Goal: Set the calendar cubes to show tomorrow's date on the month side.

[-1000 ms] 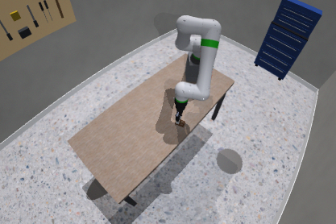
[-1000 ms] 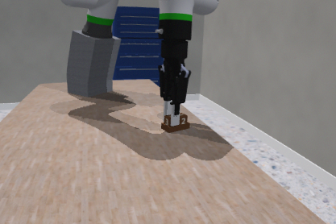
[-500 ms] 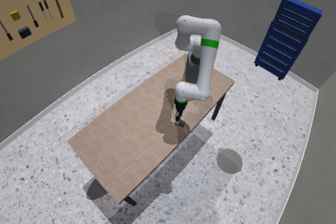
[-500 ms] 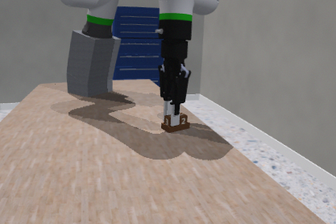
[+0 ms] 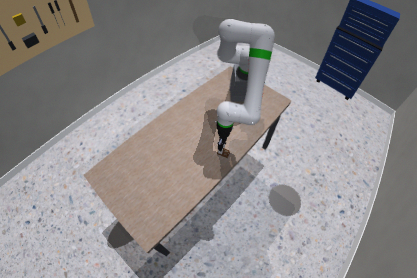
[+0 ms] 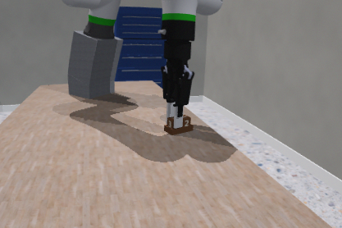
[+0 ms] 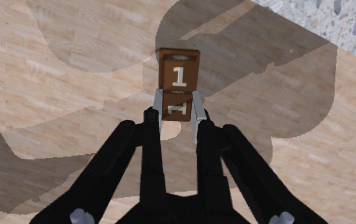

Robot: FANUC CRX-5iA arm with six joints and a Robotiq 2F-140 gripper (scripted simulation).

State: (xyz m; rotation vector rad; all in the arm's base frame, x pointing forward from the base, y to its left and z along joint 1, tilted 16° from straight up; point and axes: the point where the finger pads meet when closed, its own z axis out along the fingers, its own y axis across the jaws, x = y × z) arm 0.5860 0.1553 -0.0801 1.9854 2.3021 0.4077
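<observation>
Now: hand 4 cm above the brown calendar tray and 2 cm to the right of it.
</observation>
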